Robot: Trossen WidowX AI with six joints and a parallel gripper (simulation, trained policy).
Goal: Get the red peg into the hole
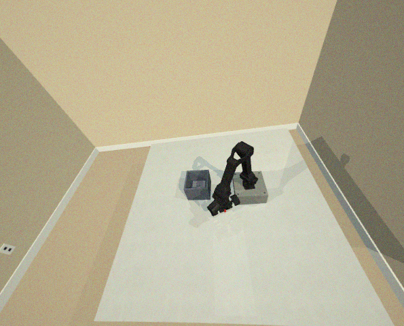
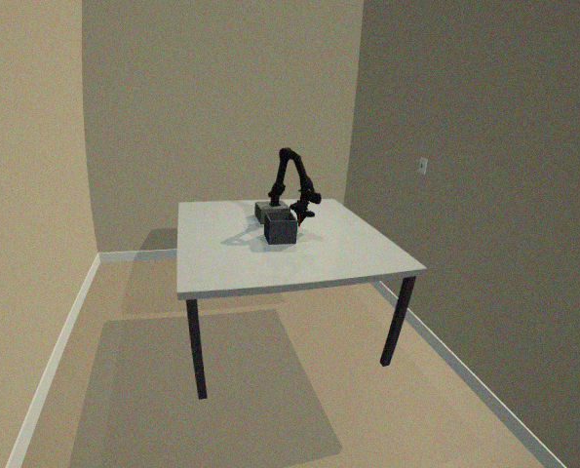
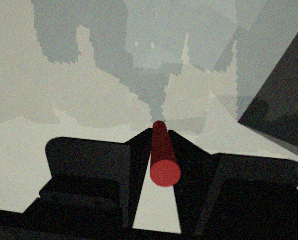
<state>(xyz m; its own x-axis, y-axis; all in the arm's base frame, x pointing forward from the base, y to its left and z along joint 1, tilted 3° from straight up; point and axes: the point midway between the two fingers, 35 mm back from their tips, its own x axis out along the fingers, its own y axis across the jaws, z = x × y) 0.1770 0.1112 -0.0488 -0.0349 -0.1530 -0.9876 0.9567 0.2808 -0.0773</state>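
Now: gripper tip 190 mm to the left of the light grey plate, 150 mm short of it and 20 mm below it. Round my gripper tip: red peg 20 mm above.
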